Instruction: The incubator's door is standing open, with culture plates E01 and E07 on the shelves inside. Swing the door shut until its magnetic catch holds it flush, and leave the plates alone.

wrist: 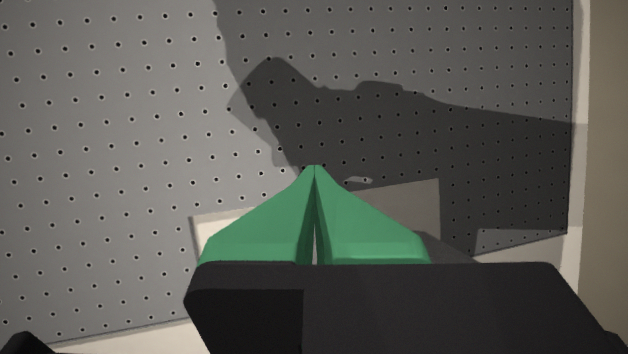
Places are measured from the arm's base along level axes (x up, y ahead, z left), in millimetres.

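Where they show: gripper, between the fingertips: (314,176).
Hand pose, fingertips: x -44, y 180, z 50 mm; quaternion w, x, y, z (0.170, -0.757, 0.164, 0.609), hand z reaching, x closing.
After its pixels a point has its place.
My gripper (314,176) @(z 50, x -44, y 180 mm) is shut, with its two green fingertips pressed together and nothing between them. It points at a grey perforated board and stands over it; whether the tips touch it I cannot tell. The incubator, its door and the plates E01 and E07 do not show in the wrist view, so how far the door stands open cannot be seen.
The grey perforated board (100,165) @(z 239, x -241, y 178 mm) fills much of the view, with a pale rectangular cut-out or panel partly behind the fingers. Dark shadows lie across the board. A pale edge strip runs along its right side, with a tan surface (607,150) beyond.
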